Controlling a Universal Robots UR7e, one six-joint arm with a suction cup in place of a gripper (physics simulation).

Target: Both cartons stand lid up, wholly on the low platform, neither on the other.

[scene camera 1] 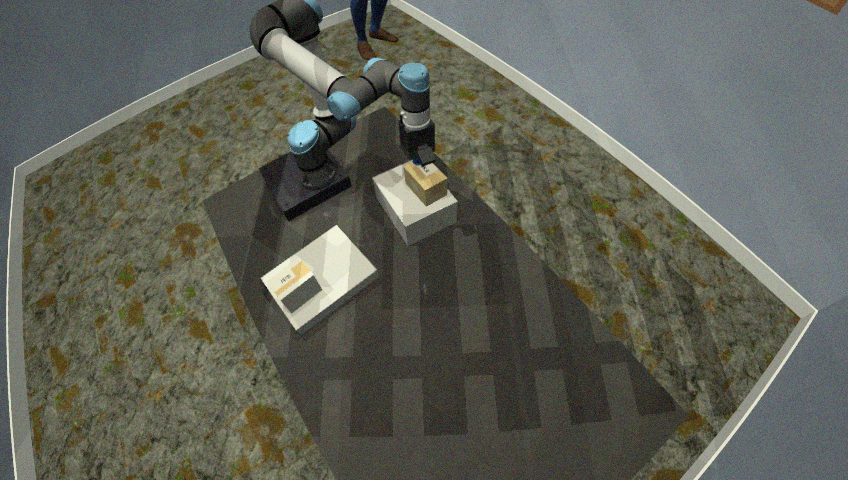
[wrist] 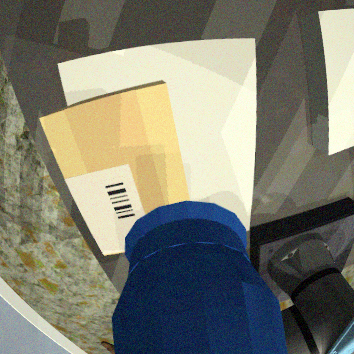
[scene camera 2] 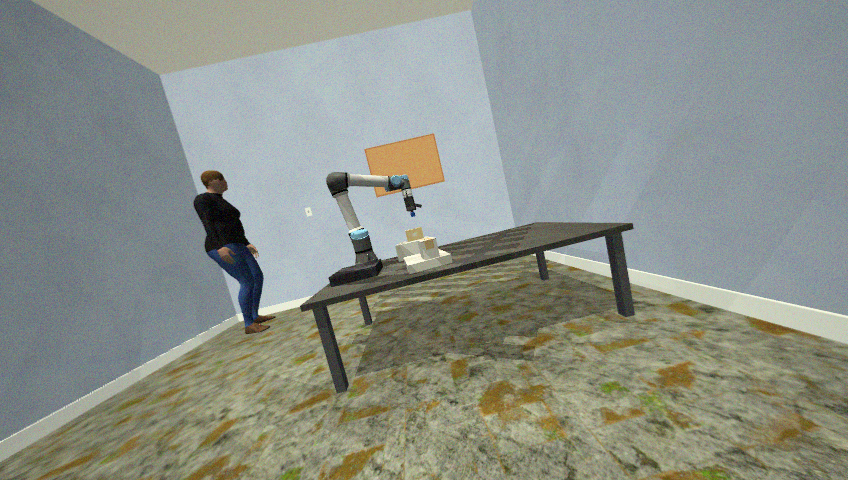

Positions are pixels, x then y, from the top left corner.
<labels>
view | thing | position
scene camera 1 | low white platform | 341, 270
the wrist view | suction cup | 189, 277
</labels>
